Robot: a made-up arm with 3 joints. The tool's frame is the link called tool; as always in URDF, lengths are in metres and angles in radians.
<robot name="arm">
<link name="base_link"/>
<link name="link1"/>
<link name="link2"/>
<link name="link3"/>
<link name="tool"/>
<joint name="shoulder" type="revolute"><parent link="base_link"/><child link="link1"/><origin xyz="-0.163 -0.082 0.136"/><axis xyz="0 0 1"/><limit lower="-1.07" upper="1.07" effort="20" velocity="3"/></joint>
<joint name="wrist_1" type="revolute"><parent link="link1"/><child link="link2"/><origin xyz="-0.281 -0.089 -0.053" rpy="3.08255 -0.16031 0.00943"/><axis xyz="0 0 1"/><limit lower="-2.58" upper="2.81" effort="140" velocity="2.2"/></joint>
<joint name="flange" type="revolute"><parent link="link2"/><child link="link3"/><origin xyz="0.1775 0.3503 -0.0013" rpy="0 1.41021 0"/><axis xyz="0 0 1"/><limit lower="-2.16" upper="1.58" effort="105" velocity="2.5"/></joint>
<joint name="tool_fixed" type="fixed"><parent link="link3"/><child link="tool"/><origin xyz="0.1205 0.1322 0.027" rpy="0.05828 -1.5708 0"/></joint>
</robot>
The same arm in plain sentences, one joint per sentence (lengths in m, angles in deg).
The arm has three revolute joints in a row. What follows holds with every joint at zero, and every direction is one of the base frame's.
The first joint sits 0.1630 m along -x and 0.0820 m along -y and 0.1360 m along +z from the base frame's origin and rotates about +z, from -61.31 to 61.31 deg.
The second joint sits 0.2810 m along -x and 0.0890 m along -y and 0.0530 m along -z from the first joint and rotates about the direction (0.159893, -0.057498, -0.985458), from -147.82 to 161.00 deg.
The third joint sits 0.1750 m along +x and 0.3480 m along -y and 0.0500 m along +z from the second joint and rotates about +x, from -123.76 to 90.53 deg.
The tool frame, which is the frame that the pose is given for, sits 0.0270 m along +x and 0.1250 m along -y and 0.1280 m along +z from the third joint; its axes are the base frame's turned by roll 180.00, pitch 0.00 and yaw 0.00 deg (as in URDF: about the fixed x, then y, then z).

